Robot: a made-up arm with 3 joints.
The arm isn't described. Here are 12 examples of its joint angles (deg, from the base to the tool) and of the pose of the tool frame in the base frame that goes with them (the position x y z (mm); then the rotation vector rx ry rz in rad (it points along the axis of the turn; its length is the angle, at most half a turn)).
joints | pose
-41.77 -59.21 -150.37 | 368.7 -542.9 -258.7 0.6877 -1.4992 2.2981
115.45 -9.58 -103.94 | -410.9 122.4 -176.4 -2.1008 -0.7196 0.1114
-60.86 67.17 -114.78 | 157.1 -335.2 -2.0 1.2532 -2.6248 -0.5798
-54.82 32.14 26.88 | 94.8 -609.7 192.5 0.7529 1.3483 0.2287
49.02 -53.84 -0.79 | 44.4 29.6 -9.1 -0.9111 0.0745 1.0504
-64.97 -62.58 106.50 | -164.5 -669.7 -155.9 -0.2141 -0.4052 0.6362
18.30 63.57 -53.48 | 313.9 159.9 90.2 -1.8531 2.2458 0.8922
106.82 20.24 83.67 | 37.1 295.7 51.8 0.2293 -1.5974 -2.5857
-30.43 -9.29 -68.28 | 296.7 -175.4 -38.5 -1.0712 1.8563 -0.6776
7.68 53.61 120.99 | 265.2 -368.1 -6.4 1.7244 0.8622 0.9609
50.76 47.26 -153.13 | 28.7 27.7 -123.4 2.7214 0.2276 0.7286
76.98 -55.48 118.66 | 262.8 245.9 -179.1 -0.6989 0.3049 -2.9192
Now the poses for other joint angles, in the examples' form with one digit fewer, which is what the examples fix.
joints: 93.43 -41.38 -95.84
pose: -302 280 -182 -1.644 -0.222 0.028
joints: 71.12 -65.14 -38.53
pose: -131 178 -90 -1.071 -0.154 0.691
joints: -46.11 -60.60 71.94
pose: -54 -554 -90 -0.294 -0.095 0.482
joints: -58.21 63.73 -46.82
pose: 298 -509 101 0.075 2.578 0.550
